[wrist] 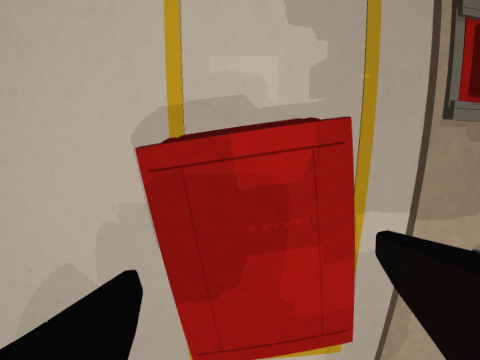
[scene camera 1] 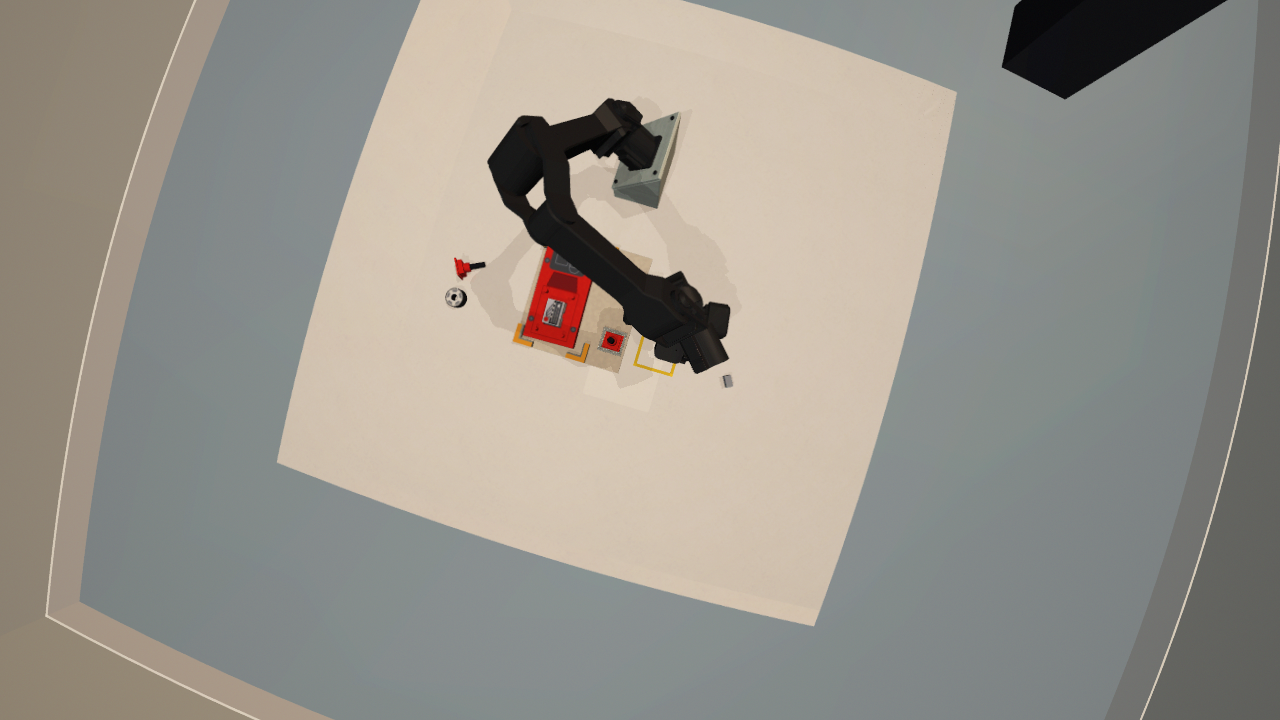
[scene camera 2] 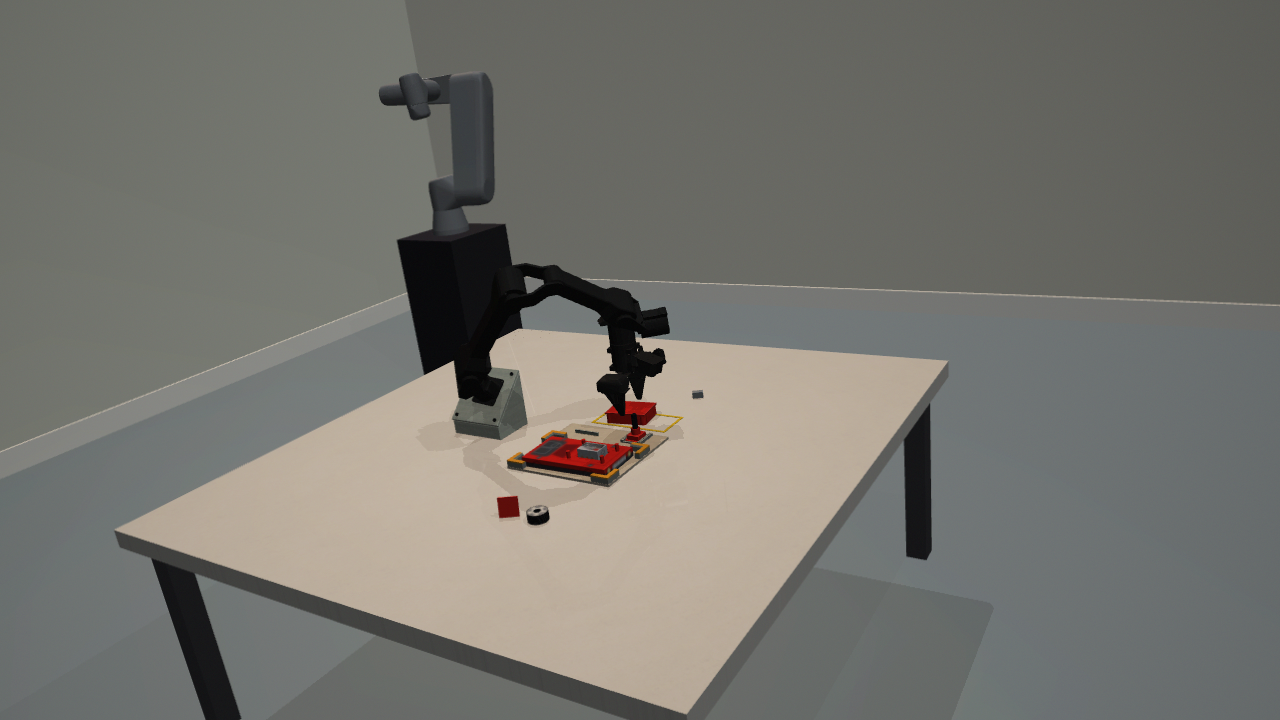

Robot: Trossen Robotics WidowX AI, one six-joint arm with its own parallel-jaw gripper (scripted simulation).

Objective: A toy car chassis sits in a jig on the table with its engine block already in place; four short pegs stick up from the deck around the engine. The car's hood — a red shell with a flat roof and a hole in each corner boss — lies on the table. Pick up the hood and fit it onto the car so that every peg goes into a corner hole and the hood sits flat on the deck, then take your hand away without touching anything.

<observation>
gripper: wrist 259, 263; scene camera 1 672, 319; scene camera 2 631, 407
red hood: wrist; scene camera 2
same spot on red hood: (wrist: 256, 224) = (scene camera 2: 637, 407)
</observation>
